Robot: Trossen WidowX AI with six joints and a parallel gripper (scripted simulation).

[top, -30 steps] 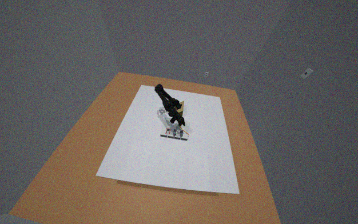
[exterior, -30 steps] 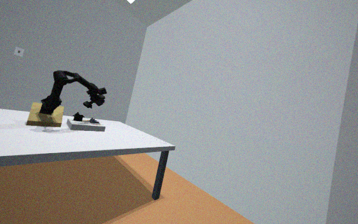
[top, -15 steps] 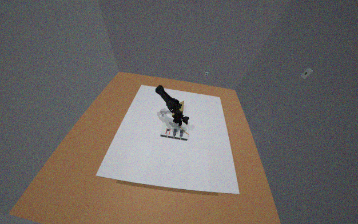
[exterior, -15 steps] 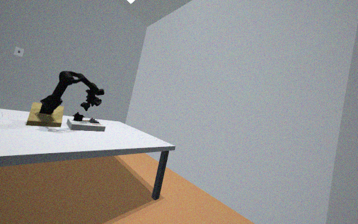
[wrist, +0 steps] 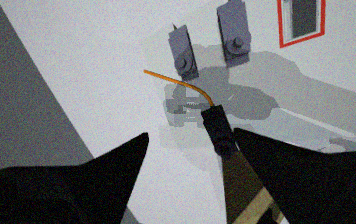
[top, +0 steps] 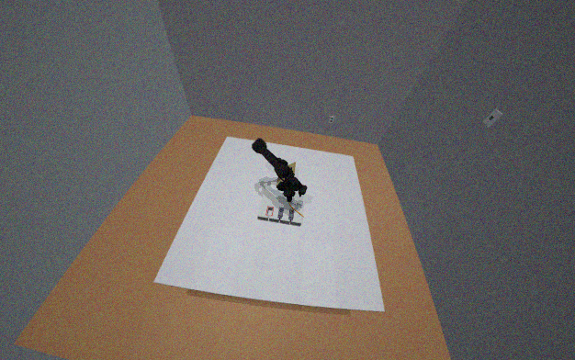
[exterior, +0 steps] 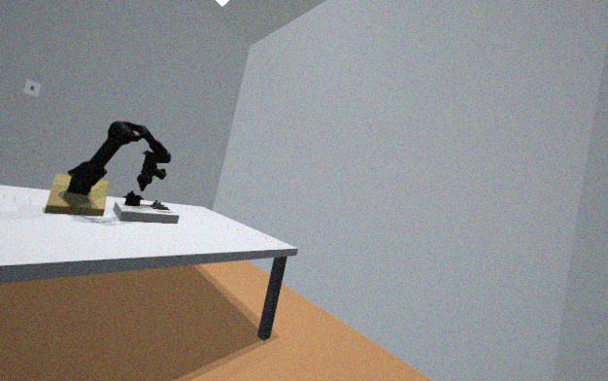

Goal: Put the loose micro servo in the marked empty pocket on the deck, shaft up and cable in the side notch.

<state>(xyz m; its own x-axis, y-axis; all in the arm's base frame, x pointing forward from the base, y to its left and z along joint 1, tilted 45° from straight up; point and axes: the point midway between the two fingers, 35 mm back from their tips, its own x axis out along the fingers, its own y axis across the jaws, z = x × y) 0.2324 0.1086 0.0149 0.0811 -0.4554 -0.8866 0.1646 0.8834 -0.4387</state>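
Now: the deck 10 mm behind my gripper tip, 70 mm to the right of it and 120 mm below it.
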